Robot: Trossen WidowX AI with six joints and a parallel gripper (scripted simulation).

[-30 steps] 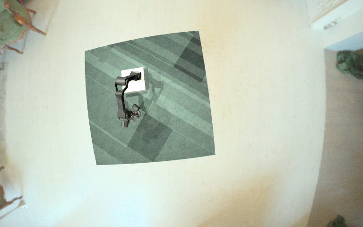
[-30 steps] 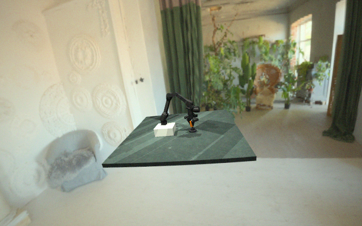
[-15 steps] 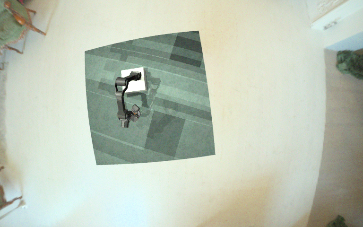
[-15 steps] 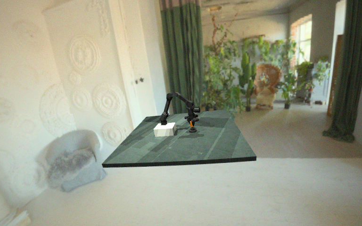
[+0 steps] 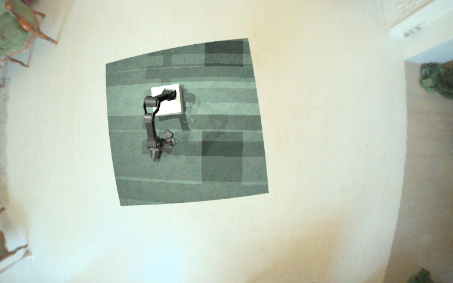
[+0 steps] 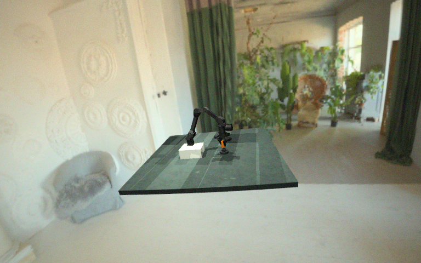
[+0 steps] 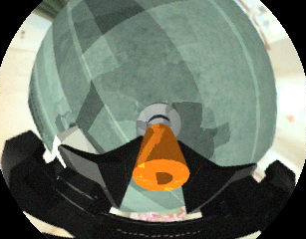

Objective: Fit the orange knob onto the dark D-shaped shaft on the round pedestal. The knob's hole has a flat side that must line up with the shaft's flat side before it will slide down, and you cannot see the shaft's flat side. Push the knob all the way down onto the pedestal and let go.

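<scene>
Now: the orange knob 2 cm above my gripper tip. Round my gripper tip: round pedestal (4 cm below).
</scene>
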